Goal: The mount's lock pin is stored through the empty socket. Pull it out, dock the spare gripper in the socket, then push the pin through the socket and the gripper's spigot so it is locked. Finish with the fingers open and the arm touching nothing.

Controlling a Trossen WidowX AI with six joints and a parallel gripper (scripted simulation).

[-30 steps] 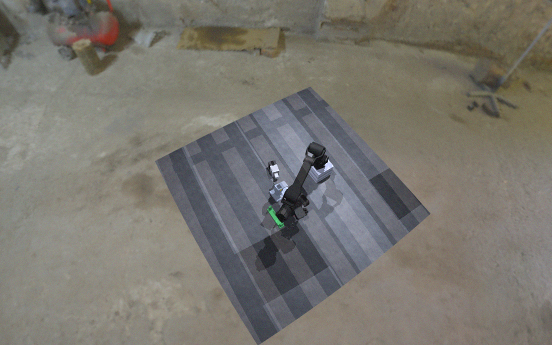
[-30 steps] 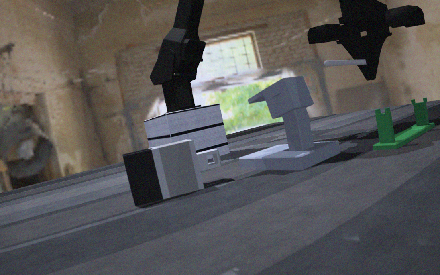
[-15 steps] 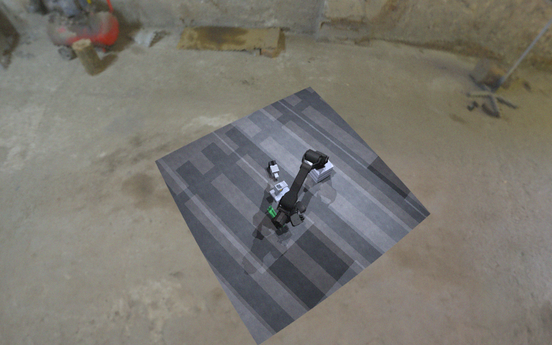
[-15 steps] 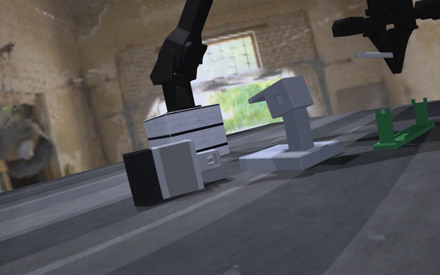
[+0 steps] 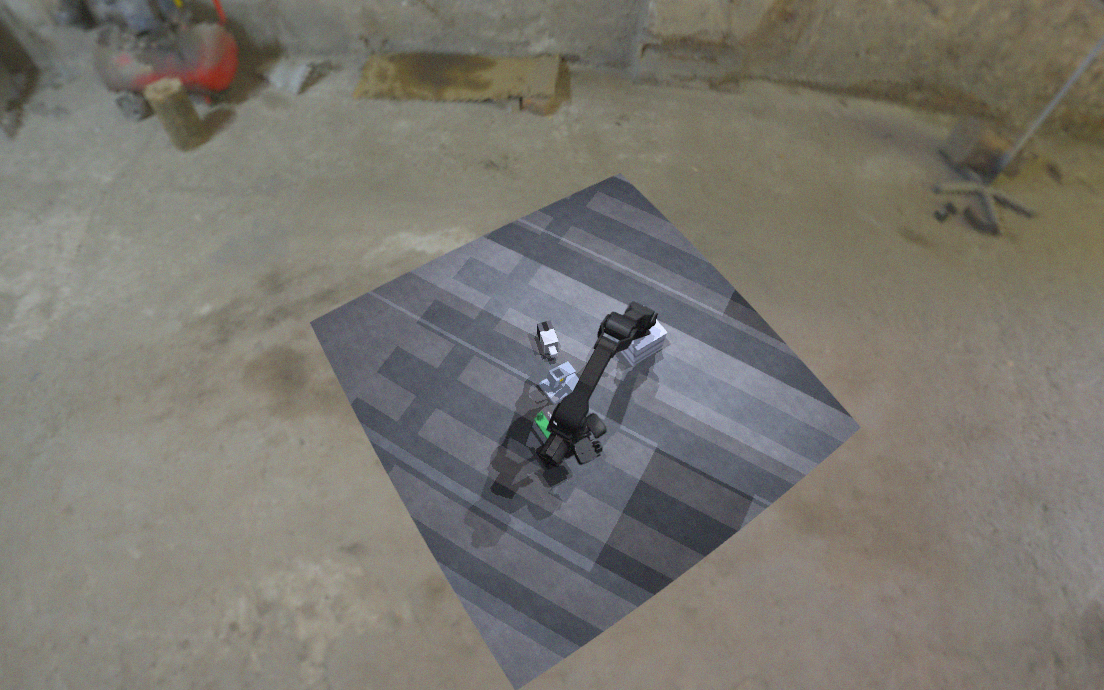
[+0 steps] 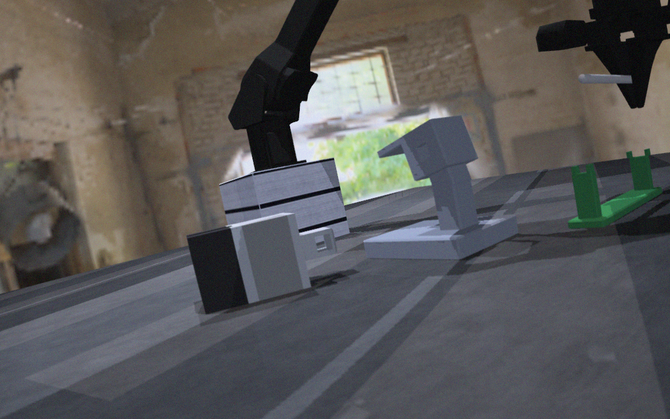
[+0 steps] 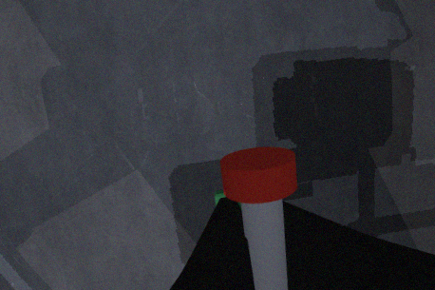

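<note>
Now: gripper tip 9 cm to the left of the cradle, 6 cm above it and 2 cm short of it. From my gripper tip the other things lie so: grey mount 23 cm to the right, 6 cm behind, 3 cm below; then spare gripper 38 cm to the right, 8 cm behind, 6 cm below.
</note>
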